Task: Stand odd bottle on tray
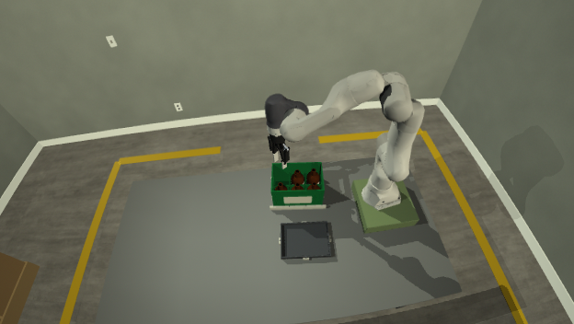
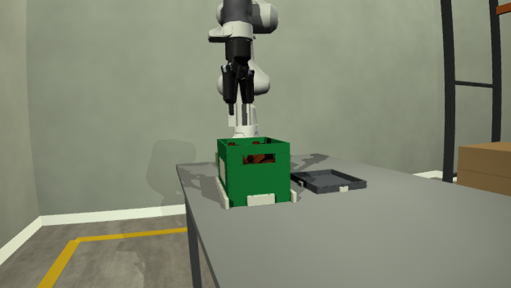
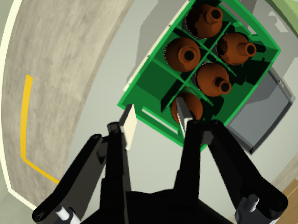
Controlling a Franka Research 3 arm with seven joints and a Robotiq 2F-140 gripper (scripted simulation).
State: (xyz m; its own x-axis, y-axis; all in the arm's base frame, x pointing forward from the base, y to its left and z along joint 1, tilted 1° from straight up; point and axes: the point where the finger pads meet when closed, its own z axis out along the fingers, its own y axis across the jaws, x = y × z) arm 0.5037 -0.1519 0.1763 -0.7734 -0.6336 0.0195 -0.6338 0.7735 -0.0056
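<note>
Right now my hand is 170 mm above the green crate, 80 mm past it and 50 mm to the right of it. The rest, counted from my hand: dark grey tray 340 mm to the left, 240 mm below, 90 mm behind.
</note>
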